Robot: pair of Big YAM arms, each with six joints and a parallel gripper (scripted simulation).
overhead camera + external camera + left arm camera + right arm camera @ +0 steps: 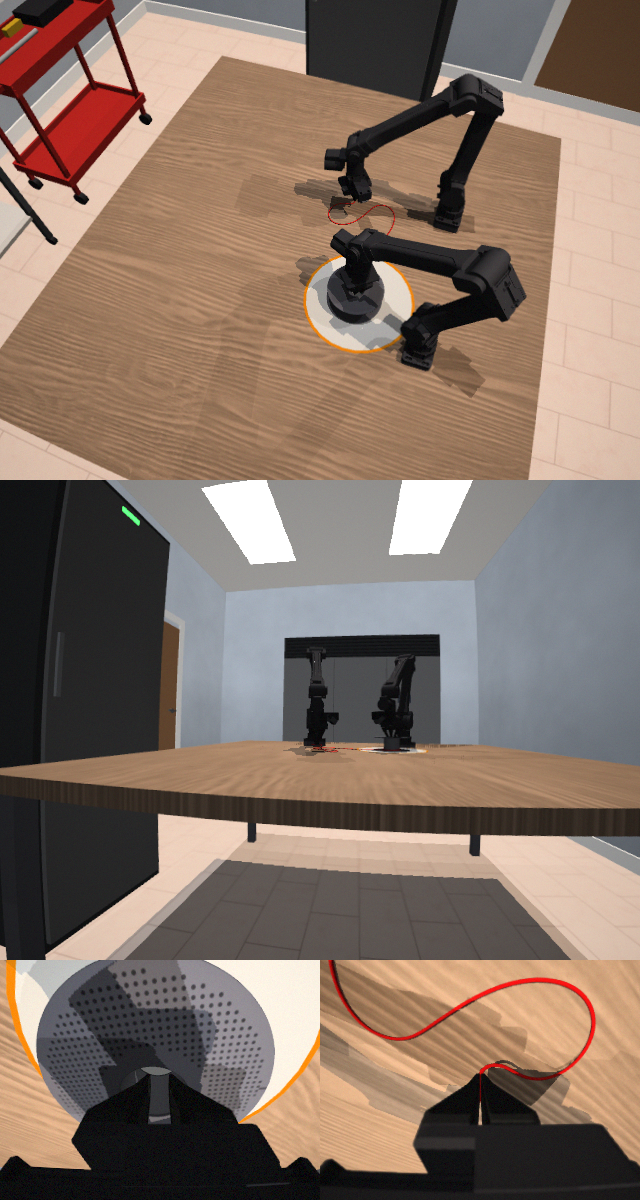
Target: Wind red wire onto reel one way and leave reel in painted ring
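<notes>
Right now my left hand is 2 cm above the dark grey reel. Also, from my left hand: orange painted ring 1 cm behind, 5 cm below.
</notes>
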